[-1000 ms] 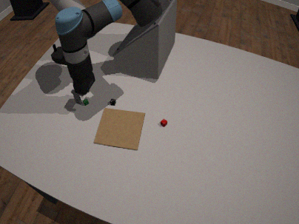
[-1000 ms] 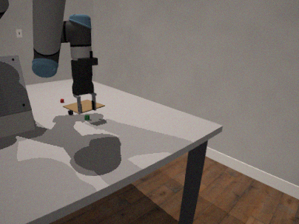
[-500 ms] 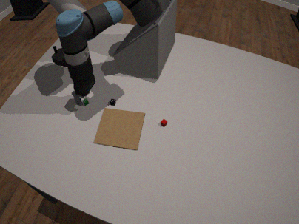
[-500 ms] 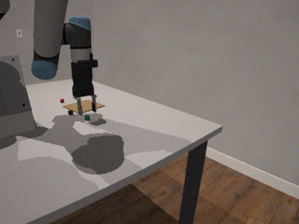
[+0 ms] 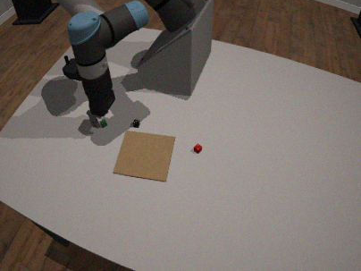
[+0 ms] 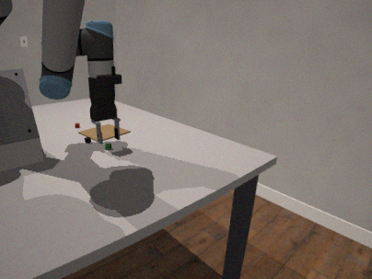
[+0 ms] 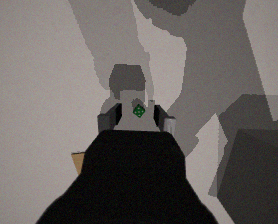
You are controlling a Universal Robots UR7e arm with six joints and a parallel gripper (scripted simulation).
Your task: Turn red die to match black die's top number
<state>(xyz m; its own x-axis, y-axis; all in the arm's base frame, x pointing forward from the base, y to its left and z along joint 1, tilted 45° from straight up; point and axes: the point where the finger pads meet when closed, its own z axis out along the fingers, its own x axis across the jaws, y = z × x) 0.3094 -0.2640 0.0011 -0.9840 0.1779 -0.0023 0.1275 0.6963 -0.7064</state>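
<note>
The green die is 40 mm below my hand and 10 mm to the left of it. Round my hand: black die 100 mm to the left, 40 mm below, 20 mm behind; then tan mat 150 mm to the left, 70 mm ahead, 40 mm below; then red die 290 mm to the left, 40 mm below, 30 mm ahead.
</note>
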